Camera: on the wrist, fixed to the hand. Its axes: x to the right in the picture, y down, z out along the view.
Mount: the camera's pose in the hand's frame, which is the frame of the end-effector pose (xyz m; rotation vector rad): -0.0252 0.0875 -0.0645 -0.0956 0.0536 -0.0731
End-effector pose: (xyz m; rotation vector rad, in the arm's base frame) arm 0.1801 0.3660 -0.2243 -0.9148 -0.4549 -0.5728
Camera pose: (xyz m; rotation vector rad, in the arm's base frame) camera 0.2246 0.3609 -0.3265 -0.9746 -0.4167 -0.6889
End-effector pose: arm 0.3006 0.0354 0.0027 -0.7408 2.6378 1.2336
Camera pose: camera 0.2852 0.0440 0.1129 -0.8893 2.5832 1.3460
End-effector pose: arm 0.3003 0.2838 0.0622 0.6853 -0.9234 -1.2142
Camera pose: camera 0.3962 0.3266 0.1000 0.6767 -0.7965 -1.2903
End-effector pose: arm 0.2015 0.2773 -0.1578 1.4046 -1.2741 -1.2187
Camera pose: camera 0.2516 0.2917 -0.0591 1.4155 -1.1220 -1.2659
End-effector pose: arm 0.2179 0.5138 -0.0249 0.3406 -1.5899 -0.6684
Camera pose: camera 0.2989 0.5830 0.0082 0.3444 -1.4949 -0.7827
